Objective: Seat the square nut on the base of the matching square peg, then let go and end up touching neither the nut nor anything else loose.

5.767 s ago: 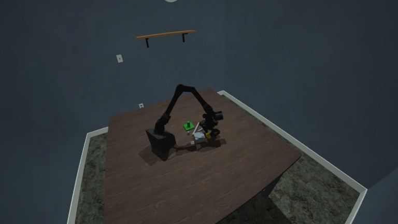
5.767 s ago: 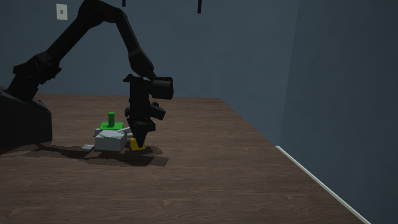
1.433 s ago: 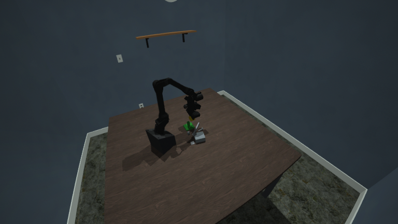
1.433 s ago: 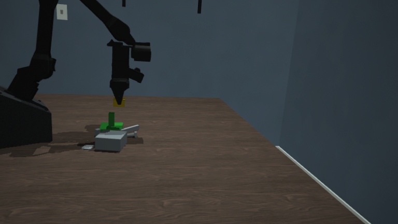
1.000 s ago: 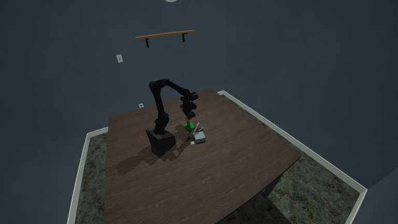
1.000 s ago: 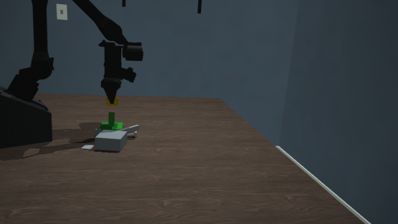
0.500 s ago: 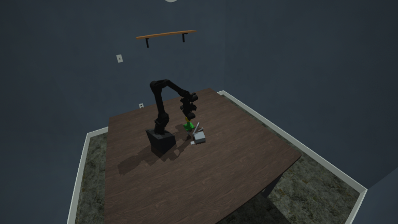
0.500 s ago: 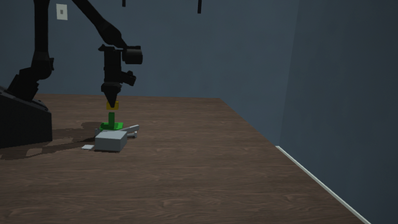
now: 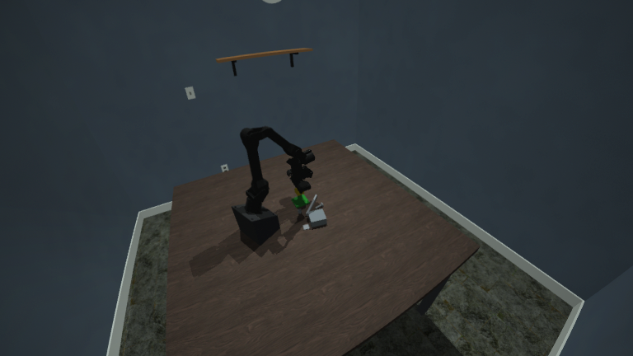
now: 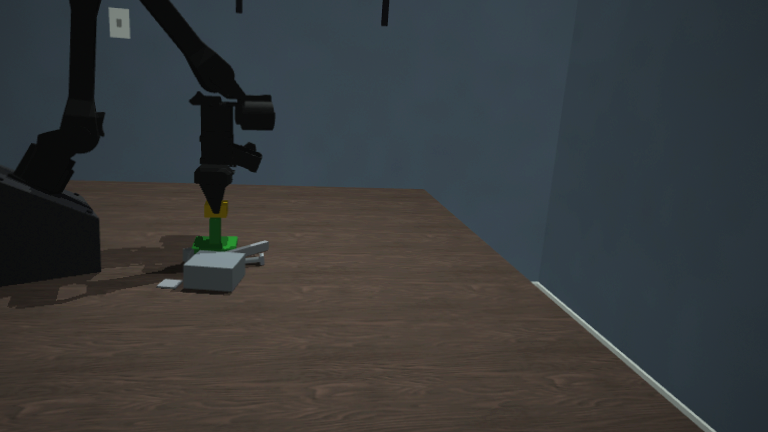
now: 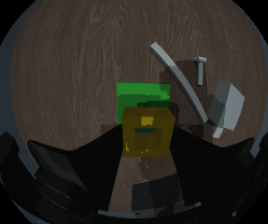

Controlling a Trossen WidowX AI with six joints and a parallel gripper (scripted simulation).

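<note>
Right now the grey bar is 40 mm ahead of my hand, 60 mm to the right of it and 100 mm below it. Also, from my hand: grey block (30 mm ahead, 170 mm to the right, 90 mm below); bolt (80 mm ahead, 90 mm to the right, 100 mm below).
</note>
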